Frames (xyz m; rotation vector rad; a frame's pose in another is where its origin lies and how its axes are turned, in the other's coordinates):
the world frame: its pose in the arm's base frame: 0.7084 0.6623 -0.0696 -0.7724 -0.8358 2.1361
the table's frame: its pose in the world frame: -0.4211 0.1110 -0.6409 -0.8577 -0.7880 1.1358
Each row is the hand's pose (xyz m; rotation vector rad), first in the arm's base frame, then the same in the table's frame.
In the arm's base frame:
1: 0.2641 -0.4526 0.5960 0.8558 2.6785 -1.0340
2: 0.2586 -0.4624 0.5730 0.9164 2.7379 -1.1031
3: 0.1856 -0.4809 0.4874 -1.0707 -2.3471 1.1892
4: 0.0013 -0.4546 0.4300 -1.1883 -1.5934 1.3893
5: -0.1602 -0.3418 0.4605 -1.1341 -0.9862 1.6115
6: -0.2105 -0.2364 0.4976 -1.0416 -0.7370 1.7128
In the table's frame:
1: 0.2428 -1.3386 1.1413 -0.8015 0.9824 -0.2818
2: 0.2663 -1.3285 1.1408 -0.7494 1.0454 -0.3526
3: 0.3776 -1.3358 1.1172 -0.4393 1.2952 -0.5721
4: 0.5165 -1.4557 1.0520 0.1968 1.4646 -0.8350
5: 0.5465 -1.6204 0.9438 0.7558 1.3648 -1.0308
6: 0.5098 -1.6980 0.8564 0.9772 1.2470 -1.1333

